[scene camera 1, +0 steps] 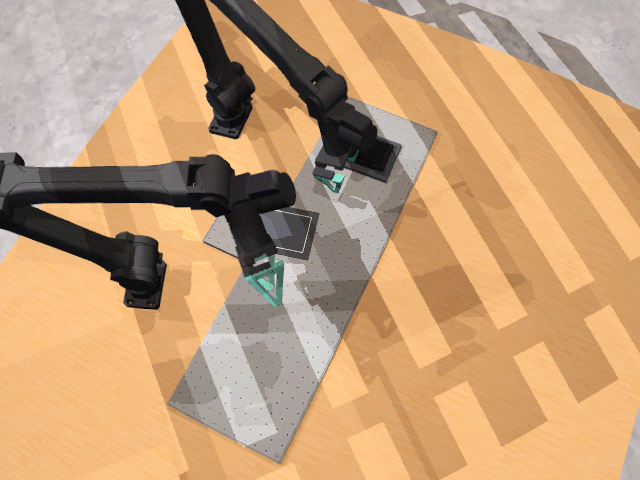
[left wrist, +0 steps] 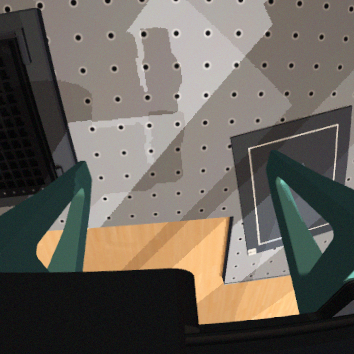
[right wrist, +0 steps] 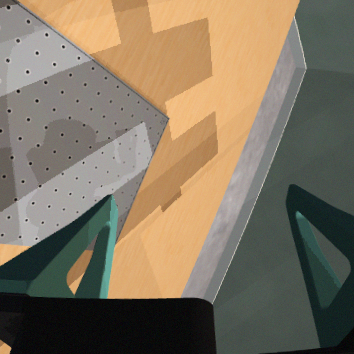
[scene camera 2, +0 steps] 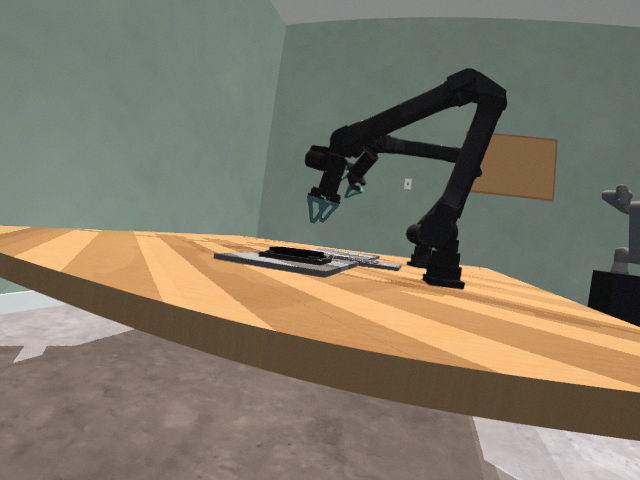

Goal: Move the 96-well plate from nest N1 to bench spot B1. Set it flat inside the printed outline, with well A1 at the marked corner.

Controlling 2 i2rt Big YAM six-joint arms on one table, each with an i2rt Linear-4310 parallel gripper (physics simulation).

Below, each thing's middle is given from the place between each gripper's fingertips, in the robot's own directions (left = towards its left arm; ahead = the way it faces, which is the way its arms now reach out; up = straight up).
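Black well plate (scene camera 1: 376, 158) 9 cm below my left hand, 14 cm to the left of it and 1 cm ahead of it. Dark square with white outline (scene camera 1: 292, 230) 13 cm to the right of my left hand, 10 cm below it and 11 cm behind it.
From my right hand, the black well plate is 3 cm ahead, 52 cm to the left and 25 cm below; the dark square with white outline is 10 cm behind that hand, 24 cm to the left of it and 26 cm below it.
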